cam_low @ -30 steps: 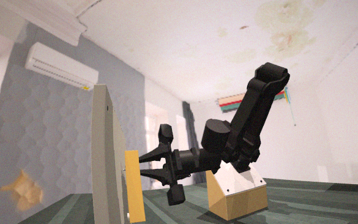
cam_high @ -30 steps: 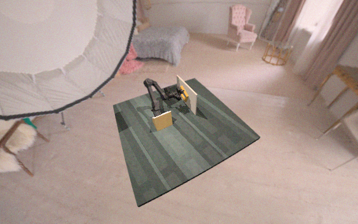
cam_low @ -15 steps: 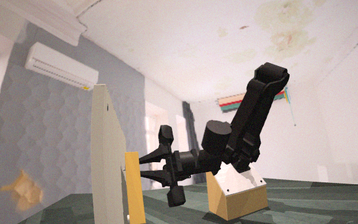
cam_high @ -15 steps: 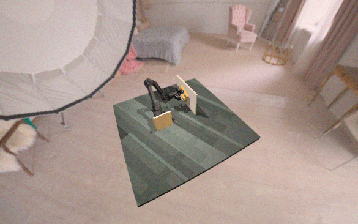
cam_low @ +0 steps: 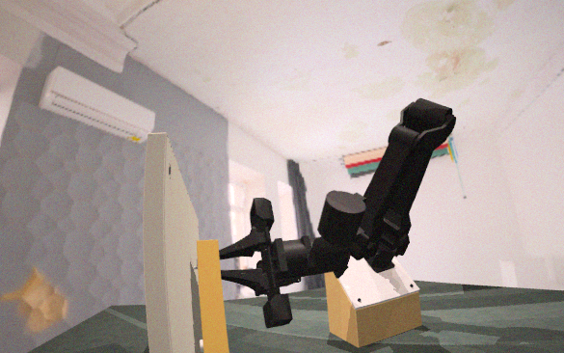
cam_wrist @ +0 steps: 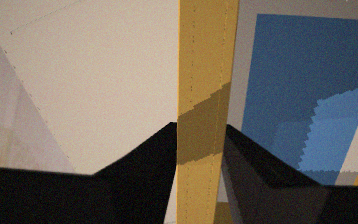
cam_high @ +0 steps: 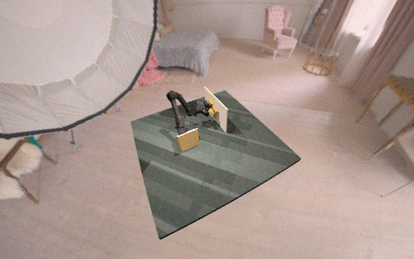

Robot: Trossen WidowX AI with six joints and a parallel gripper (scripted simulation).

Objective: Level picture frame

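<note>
My gripper tip is now 10 mm short of the picture frame, 10 mm to the right of it and 50 mm above it. From my gripper tip the other things lie so: wall panel (20 mm ahead, 60 mm below).
</note>
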